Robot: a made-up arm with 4 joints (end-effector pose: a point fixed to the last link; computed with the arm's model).
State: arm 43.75 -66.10 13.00 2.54
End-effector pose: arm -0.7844 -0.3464 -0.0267 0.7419 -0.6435 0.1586 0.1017
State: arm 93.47 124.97 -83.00 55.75
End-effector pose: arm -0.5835 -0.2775 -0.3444 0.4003 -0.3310 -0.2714 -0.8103
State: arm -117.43 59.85 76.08 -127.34
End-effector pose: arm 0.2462 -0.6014 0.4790 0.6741 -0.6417 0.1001 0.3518
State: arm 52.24 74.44 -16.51 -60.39
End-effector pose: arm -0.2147 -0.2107 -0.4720 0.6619 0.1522 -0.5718 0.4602
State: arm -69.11 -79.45 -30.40 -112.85
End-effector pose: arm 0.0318 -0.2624 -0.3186 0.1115 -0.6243 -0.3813 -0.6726
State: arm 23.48 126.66 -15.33 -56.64
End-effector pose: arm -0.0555 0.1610 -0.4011 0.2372 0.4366 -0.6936 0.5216
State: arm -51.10 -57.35 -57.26 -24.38
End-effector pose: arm 0.1815 -0.2516 -0.5721 0.8625 -0.2538 -0.4263 -0.0997
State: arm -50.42 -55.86 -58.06 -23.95
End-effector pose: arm 0.1758 -0.2584 -0.5750 0.8669 -0.2532 -0.4215 -0.0818
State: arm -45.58 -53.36 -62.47 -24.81
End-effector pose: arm 0.1181 -0.2725 -0.5994 0.8907 -0.2488 -0.3784 -0.0382
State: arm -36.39 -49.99 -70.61 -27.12
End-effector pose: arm -0.0013 -0.2932 -0.6325 0.9276 -0.2346 -0.2893 0.0275
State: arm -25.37 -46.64 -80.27 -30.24
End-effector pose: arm -0.1539 -0.3141 -0.6453 0.9581 -0.2080 -0.1738 0.0929
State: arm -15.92 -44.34 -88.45 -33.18
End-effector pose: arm -0.2883 -0.3279 -0.6312 0.9718 -0.1785 -0.0704 0.1367
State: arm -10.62 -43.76 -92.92 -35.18
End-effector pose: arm -0.3640 -0.3314 -0.6133 0.9751 -0.1614 -0.0126 0.1515
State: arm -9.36 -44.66 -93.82 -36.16
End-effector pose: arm -0.3833 -0.3270 -0.6088 0.9764 -0.1601 -0.0008 0.1447
